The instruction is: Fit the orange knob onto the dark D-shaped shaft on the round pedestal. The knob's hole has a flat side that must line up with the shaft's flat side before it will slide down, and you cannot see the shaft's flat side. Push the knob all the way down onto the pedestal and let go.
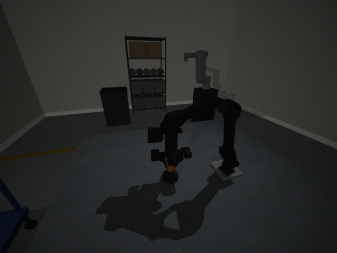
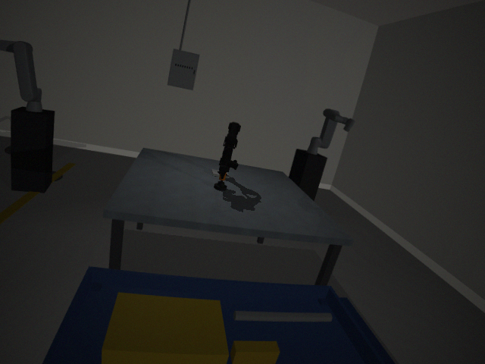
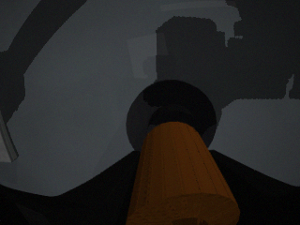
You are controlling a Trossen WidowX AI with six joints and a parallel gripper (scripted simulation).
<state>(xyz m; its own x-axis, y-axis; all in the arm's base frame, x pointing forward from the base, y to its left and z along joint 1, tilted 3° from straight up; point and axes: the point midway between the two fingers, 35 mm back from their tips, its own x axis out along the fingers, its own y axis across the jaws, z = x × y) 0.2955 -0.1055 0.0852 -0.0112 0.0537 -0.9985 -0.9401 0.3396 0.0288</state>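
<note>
Now: the dark round pedestal 4 cm below my gripper tip. Round my gripper tip: orange knob (2 cm above).
</note>
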